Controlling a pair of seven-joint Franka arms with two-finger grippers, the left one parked.
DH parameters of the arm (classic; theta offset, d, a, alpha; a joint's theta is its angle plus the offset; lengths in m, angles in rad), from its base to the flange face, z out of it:
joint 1: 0 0.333 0 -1.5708
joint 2: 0 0 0 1.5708
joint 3: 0 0.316 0.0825 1.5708
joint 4: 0 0 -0.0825 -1.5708
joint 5: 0 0.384 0 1.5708
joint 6: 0 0 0.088 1.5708
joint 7: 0 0.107 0 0
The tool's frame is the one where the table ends.
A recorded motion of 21 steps. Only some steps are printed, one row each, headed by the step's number.
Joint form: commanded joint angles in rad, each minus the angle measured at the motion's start. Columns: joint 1, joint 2, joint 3, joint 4, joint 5, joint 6, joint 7.
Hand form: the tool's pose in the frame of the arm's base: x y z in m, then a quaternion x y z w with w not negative. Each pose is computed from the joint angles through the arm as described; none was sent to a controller.
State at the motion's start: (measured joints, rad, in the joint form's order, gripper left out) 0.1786 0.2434 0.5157 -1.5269 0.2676 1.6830 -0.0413
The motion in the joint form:
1: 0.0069 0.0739 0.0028 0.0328 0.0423 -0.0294 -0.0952
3: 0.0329 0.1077 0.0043 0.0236 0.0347 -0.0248 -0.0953
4: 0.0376 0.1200 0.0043 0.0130 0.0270 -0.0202 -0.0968
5: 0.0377 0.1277 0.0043 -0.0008 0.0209 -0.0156 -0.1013
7: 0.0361 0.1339 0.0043 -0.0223 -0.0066 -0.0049 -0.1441
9: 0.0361 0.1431 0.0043 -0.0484 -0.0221 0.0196 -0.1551
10: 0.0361 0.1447 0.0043 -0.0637 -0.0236 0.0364 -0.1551
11: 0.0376 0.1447 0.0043 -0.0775 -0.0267 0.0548 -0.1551
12: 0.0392 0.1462 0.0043 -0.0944 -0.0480 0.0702 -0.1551
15: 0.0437 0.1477 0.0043 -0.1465 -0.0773 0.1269 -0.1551
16: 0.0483 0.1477 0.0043 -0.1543 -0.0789 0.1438 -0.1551
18: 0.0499 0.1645 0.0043 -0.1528 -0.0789 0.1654 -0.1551
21: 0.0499 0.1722 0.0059 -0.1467 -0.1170 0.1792 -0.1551
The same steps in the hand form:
1: 0.4905 0.4025 0.5090 -0.89806 -0.37086 0.11940 0.20418
3: 0.4843 0.4164 0.4859 -0.89217 -0.37945 0.13940 0.20156
4: 0.4835 0.4184 0.4741 -0.89108 -0.38092 0.14739 0.19786
5: 0.4831 0.4181 0.4636 -0.89024 -0.38192 0.15417 0.19453
7: 0.4835 0.4153 0.4498 -0.88376 -0.40155 0.15451 0.18399
9: 0.4834 0.4145 0.4337 -0.88308 -0.40496 0.15682 0.17771
10: 0.4827 0.4146 0.4269 -0.88402 -0.40331 0.15674 0.17688
11: 0.4817 0.4153 0.4217 -0.88500 -0.40272 0.15435 0.17541
12: 0.4806 0.4145 0.4134 -0.88600 -0.40530 0.15329 0.16506
15: 0.4758 0.4144 0.3919 -0.88830 -0.40768 0.14851 0.15054
16: 0.4742 0.4168 0.3894 -0.88848 -0.40888 0.14433 0.15027
18: 0.4771 0.4190 0.3820 -0.88918 -0.40679 0.14151 0.15448
21: 0.4815 0.4187 0.3803 -0.88980 -0.41377 0.13080 0.14123

